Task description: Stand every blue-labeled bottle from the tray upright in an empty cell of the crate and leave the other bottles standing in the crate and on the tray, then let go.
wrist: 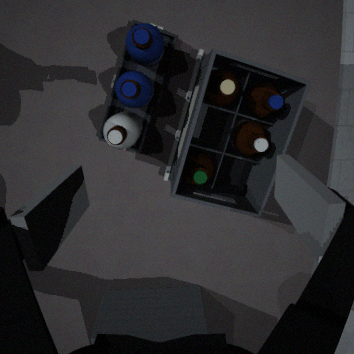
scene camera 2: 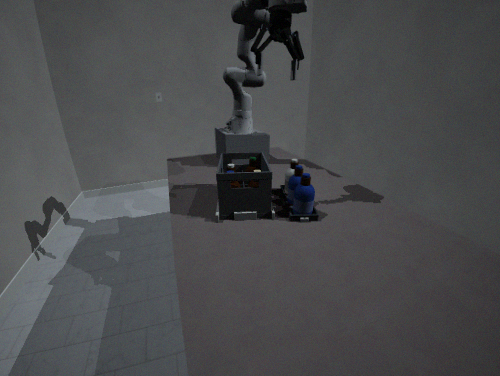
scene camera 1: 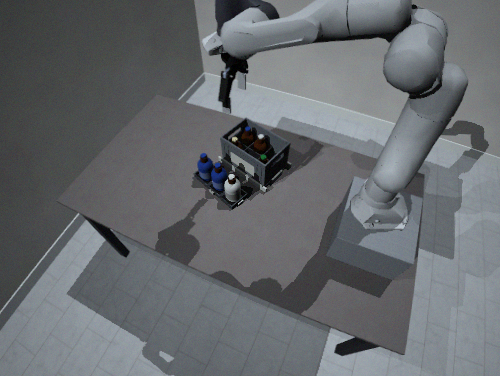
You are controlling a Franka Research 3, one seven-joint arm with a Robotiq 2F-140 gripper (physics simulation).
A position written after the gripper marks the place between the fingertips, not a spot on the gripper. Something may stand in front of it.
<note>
In view: the gripper (scene camera 2: 277,77), a blue-labeled bottle (wrist: 144,42), a blue-labeled bottle (wrist: 133,88) and a green-capped bottle (wrist: 198,167).
The gripper also shows in the wrist view (wrist: 178,180) and in scene camera 1 (scene camera 1: 234,100).
</note>
